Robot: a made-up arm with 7 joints.
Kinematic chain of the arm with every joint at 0, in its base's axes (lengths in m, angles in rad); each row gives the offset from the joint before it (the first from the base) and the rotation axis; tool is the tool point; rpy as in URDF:
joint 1: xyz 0 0 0.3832 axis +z
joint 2: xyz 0 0 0 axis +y
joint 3: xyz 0 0 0.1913 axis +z
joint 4: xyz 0.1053 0 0 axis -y
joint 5: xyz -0.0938 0 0.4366 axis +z
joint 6: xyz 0 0 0 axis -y
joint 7: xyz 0.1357 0 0 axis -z
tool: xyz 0 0 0 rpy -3.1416 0 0
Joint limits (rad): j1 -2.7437..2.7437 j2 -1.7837..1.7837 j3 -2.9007..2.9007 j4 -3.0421..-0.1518 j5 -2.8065..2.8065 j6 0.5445..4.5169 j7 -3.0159..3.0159
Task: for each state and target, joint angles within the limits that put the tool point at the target. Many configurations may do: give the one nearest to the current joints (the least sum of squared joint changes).
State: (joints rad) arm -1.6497 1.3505 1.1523 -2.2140 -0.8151 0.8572 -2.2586
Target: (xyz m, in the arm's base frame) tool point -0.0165 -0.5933 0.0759
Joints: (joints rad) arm -2.2759 0.8876 0.7230 -1.6923 -0.9194 0.8404 -2.2586
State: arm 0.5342 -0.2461 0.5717 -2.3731 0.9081 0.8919 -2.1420
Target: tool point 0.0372 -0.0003 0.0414
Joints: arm 0.3113 0.3055 -0.2346 -3.0421 0.1766 0.5467 -2.1420
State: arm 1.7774 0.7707 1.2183 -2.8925 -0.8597 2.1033 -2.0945
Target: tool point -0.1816 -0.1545 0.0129
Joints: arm 1.7567 0.6317 1.0961 -3.0421 -0.7864 1.4143 -2.0945
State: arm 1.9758 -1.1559 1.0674 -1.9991 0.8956 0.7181 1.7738
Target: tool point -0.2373 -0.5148 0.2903
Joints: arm 2.6570 -1.0546 1.5771 -2.0453 0.9142 0.5445 1.7738
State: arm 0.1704 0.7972 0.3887 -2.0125 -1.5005 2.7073 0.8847
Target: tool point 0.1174 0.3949 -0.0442
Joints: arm 0.3317 1.0582 0.4004 -2.1506 -1.5150 2.6224 0.8847
